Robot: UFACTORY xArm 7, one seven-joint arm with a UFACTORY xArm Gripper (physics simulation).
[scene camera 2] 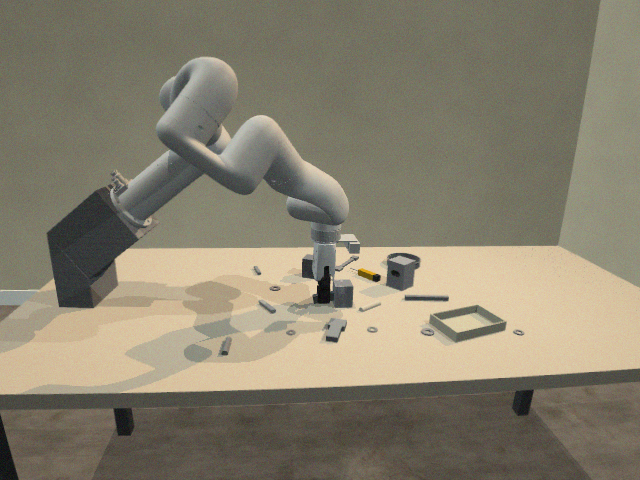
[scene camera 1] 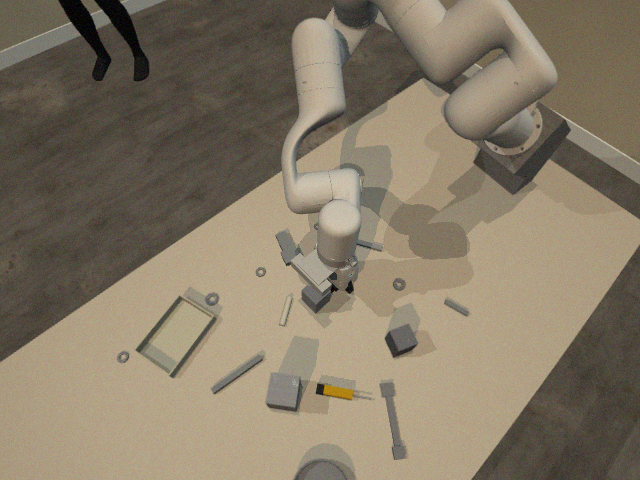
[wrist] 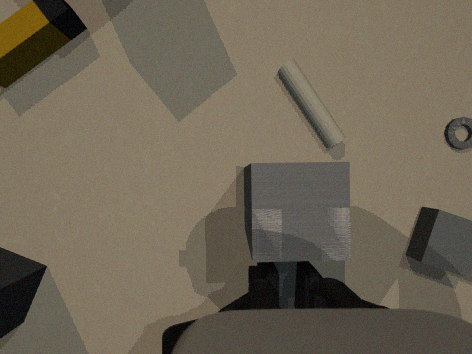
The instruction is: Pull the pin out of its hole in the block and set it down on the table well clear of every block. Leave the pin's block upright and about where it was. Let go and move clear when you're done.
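Places are measured from the arm's base along level axes (x ahead, y left, z up), in metres.
Pixels of known places: gripper, fingertip midpoint: (scene camera 2: 323, 301) (wrist: 276, 269); arm's base at its link origin: (scene camera 2: 130, 207) (scene camera 1: 511, 127).
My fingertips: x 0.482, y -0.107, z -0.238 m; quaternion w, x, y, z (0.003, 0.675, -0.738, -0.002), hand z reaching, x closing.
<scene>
For each thing: its top centre in the pictures, then the offset to it from my fingertips.
- pin's grey block at its top centre: (wrist: 301, 211) (scene camera 1: 316, 290) (scene camera 2: 343, 282) 0.050 m ahead, 0.005 m right, 0.051 m up
- grey pin at its top centre: (wrist: 288, 273) (scene camera 2: 327, 290) 0.011 m ahead, 0.001 m right, 0.030 m up
- pale rod at its top centre: (wrist: 315, 100) (scene camera 1: 285, 310) (scene camera 2: 370, 303) 0.118 m ahead, 0.037 m right, 0.002 m up
- grey stepped piece at its top centre: (scene camera 2: 335, 327) (scene camera 1: 286, 246) 0.002 m back, 0.151 m right, 0.005 m up
- dark block at its top centre: (scene camera 1: 403, 337) (scene camera 2: 311, 257) 0.005 m ahead, 0.202 m left, 0.051 m up
- block with a hole, top centre: (scene camera 1: 282, 389) (scene camera 2: 401, 260) 0.250 m ahead, 0.090 m left, 0.071 m up
- yellow tool at its top centre: (scene camera 1: 344, 393) (scene camera 2: 364, 270) 0.166 m ahead, 0.178 m left, 0.009 m up
The pin's grey block (scene camera 1: 316, 300) (scene camera 2: 343, 293) (wrist: 300, 200) stands upright on the table, below the wrist camera. The grey pin (wrist: 286, 290) sticks out sideways from the block's face toward the gripper; its end inside the block is hidden, and the fingers cover it in the scene camera 2 view. My gripper (scene camera 1: 342, 288) (scene camera 2: 323, 297) (wrist: 276, 269) points down low beside the block. Its black fingers are shut on the pin, one on each side, close to the block's face.
A pale rod (scene camera 1: 285, 310) (scene camera 2: 370, 306) (wrist: 311, 106) lies near the block. A grey stepped piece (scene camera 1: 285, 246) (scene camera 2: 336, 329) (wrist: 450, 245) lies on another side. A dark block (scene camera 1: 401, 339) (scene camera 2: 308, 266), a block with a hole (scene camera 1: 283, 391) (scene camera 2: 400, 272) and a yellow tool (scene camera 1: 338, 392) (scene camera 2: 368, 274) are farther off.
</scene>
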